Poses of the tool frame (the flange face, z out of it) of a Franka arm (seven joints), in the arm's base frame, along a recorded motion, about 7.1 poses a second.
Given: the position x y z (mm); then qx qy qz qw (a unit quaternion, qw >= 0).
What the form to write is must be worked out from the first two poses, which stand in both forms.
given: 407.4 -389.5 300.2 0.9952 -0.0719 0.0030 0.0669
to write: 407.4 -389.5 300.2 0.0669 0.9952 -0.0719 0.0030
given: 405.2 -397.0 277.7 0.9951 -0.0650 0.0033 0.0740
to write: 405.2 -397.0 277.7 0.0740 0.9951 -0.0650 0.0033
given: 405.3 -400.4 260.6 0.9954 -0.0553 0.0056 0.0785
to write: 405.3 -400.4 260.6 0.0785 0.9954 -0.0553 0.0056
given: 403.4 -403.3 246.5 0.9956 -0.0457 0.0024 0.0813
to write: 403.4 -403.3 246.5 0.0813 0.9956 -0.0457 0.0024
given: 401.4 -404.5 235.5 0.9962 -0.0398 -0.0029 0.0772
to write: 401.4 -404.5 235.5 0.0772 0.9962 -0.0398 -0.0029
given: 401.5 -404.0 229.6 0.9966 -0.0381 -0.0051 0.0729
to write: 401.5 -404.0 229.6 0.0729 0.9966 -0.0381 -0.0051
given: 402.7 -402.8 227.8 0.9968 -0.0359 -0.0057 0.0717
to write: 402.7 -402.8 227.8 0.0717 0.9968 -0.0359 -0.0057
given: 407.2 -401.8 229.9 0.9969 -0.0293 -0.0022 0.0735
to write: 407.2 -401.8 229.9 0.0735 0.9969 -0.0293 -0.0022
